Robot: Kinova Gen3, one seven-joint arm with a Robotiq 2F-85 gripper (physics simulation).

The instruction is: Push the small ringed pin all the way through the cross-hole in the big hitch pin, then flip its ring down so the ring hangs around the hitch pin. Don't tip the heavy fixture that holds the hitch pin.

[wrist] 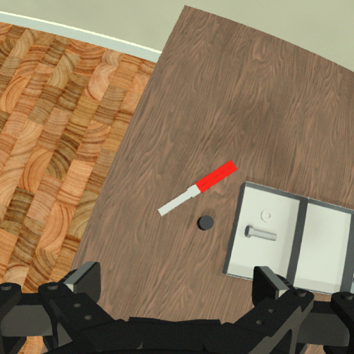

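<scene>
My gripper (176,281) is open, with its two fingers wide apart at the bottom of the wrist view and nothing between them. It is high above the brown wooden table (225,100). The small ringed pin, the big hitch pin and the heavy fixture cannot be made out in this view. The lower part of the view is covered by the gripper's own body.
A red-handled tool (216,176) with a pale blade lies mid-table. A short black cylinder (205,223) is beside it. A divided tray (298,240) at the right holds a grey bolt (261,233) and a small pale washer (261,216). The table's left edge borders the wood-block floor (60,125).
</scene>
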